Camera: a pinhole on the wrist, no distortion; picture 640 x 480 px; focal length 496.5 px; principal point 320.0 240.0 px. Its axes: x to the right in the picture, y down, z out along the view. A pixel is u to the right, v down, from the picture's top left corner.
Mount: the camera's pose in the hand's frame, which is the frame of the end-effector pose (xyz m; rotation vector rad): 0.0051 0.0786 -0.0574 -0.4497 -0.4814 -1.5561
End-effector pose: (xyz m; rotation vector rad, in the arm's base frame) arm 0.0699 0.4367 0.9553 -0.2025 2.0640 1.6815
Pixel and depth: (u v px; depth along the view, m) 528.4 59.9 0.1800
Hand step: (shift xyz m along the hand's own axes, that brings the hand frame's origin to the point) -0.0647 0.1181 0.1322
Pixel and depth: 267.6 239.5 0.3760
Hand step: 0.0030 0.3212 0.2326
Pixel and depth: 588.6 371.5 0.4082
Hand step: 0.1009 0.1201 0.4076
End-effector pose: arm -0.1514 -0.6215 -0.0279 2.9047 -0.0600 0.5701
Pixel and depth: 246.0 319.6 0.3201
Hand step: 0.0555 0.2953 0.1832
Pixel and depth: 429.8 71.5 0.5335
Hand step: -0.1851 0.2833 0.4458
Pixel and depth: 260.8 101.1 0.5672
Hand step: -0.1557 0.4555 0.3710
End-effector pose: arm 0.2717 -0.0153 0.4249 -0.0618 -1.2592 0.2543
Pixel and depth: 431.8 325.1 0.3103
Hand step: 0.0528 0.1922 0.2406
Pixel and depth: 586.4 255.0 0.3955
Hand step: 0.0052 0.1228 0.3894
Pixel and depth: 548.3 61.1 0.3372
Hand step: -0.1254 0.1414 0.3053
